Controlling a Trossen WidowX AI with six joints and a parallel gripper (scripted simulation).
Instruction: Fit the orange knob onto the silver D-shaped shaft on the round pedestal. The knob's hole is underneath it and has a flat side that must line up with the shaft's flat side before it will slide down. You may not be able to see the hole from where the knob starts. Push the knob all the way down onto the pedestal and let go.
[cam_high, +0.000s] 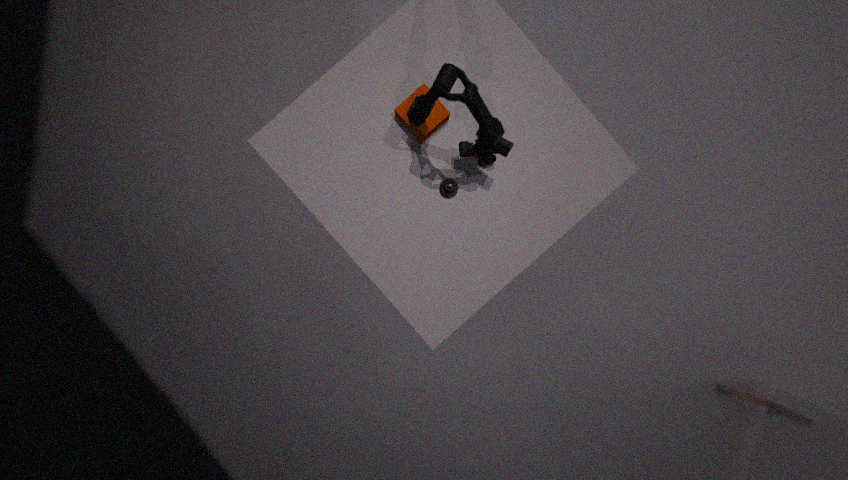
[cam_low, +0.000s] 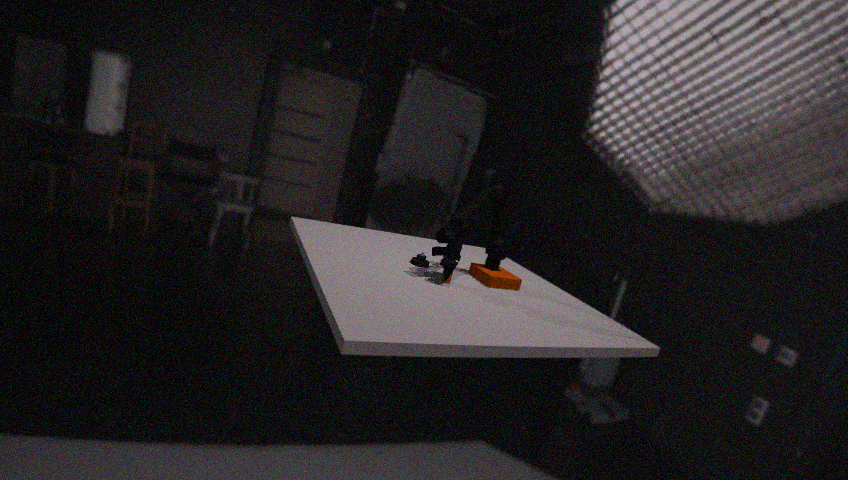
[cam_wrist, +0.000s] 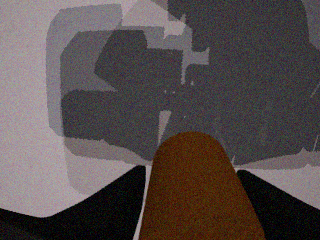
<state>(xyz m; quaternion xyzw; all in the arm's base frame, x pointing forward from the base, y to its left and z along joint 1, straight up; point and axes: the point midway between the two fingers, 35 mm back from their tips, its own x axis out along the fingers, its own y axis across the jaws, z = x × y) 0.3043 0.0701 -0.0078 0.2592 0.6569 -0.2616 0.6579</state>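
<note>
My gripper tip is now 30 mm below the orange knob. The rest, counted from my gripper tip: pedestal with D-shaped shaft: 200 mm to the right, 20 mm above, 10 mm ahead.
</note>
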